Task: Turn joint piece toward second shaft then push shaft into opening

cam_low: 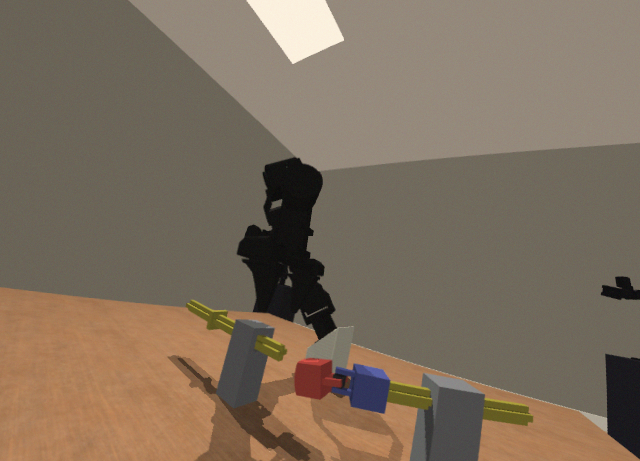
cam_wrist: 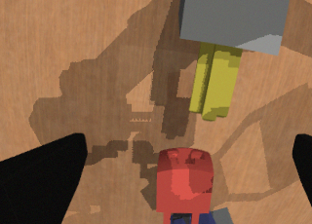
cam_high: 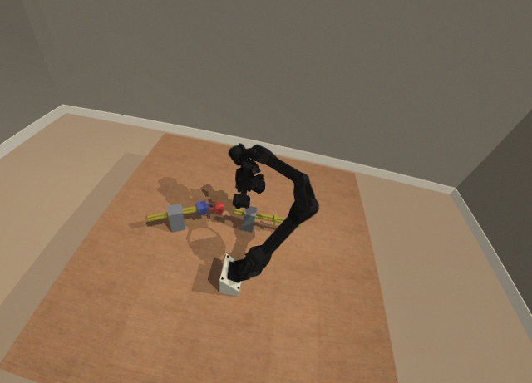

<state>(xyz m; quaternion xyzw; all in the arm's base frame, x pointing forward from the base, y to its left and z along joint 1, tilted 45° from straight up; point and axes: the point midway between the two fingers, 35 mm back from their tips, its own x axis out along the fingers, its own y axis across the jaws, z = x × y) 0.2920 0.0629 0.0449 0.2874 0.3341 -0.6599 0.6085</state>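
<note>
Now: the red joint piece 80 mm to the left of my gripper tip and 70 mm below it.
</note>
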